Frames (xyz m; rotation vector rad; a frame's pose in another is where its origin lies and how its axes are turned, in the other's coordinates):
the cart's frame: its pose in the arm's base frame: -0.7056 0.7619 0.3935 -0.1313 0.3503 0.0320
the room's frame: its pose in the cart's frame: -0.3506 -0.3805 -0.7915 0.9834 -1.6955 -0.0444
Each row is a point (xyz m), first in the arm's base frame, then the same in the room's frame.
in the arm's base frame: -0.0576 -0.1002 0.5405
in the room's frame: 1.1073 -0.3567 -0.8966
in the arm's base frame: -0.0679 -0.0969 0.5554
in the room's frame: 1.1150 -0.3415 -0.8895
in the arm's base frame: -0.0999 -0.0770 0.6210
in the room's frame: 1.1499 -0.2765 -0.8726
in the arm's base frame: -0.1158 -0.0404 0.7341
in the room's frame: 1.2194 -0.1790 -0.8789
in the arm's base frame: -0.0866 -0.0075 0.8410
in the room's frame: 1.2979 -0.1062 -0.9224
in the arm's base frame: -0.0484 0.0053 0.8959
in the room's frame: 1.3465 -0.0812 -0.9630
